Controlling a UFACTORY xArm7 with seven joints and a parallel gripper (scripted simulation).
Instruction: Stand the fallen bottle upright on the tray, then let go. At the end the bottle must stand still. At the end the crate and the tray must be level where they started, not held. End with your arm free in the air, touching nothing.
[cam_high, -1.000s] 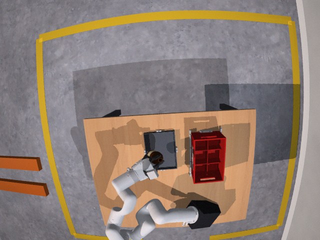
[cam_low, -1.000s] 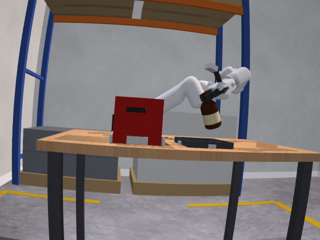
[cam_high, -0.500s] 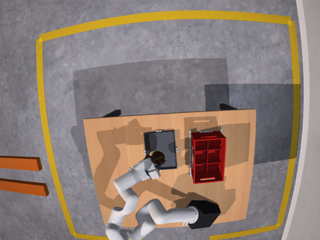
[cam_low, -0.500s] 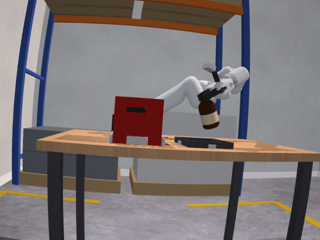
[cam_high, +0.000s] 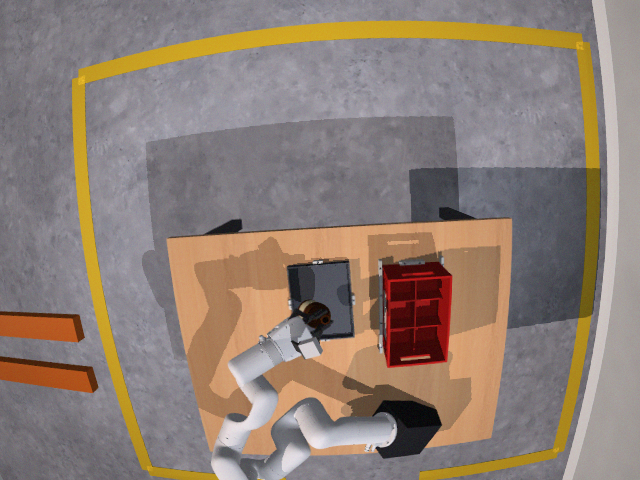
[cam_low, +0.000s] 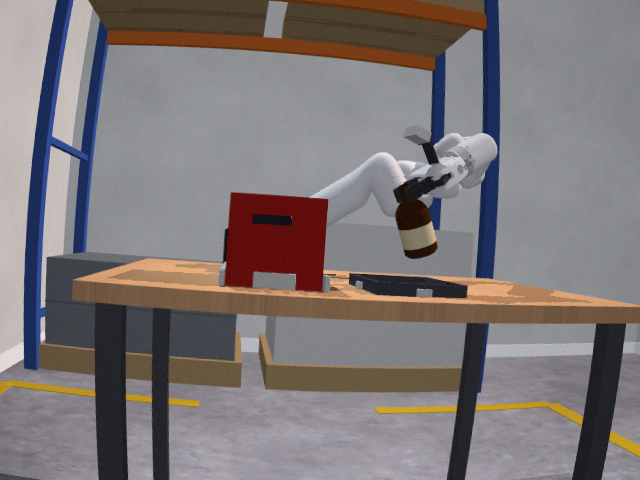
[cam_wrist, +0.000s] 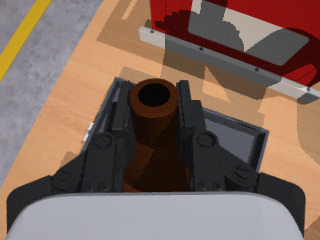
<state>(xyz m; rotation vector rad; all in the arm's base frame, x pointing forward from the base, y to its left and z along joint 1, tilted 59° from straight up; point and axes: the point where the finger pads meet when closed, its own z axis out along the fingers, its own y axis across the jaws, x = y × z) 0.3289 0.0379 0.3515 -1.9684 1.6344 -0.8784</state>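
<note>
Now: the brown bottle 5 cm below my hand, 1 cm to the left of it and 1 cm behind it. The rest, counted from my hand: dark grey tray: 20 cm below, 2 cm behind; then red crate: 27 cm to the right, 12 cm below, 5 cm ahead.
</note>
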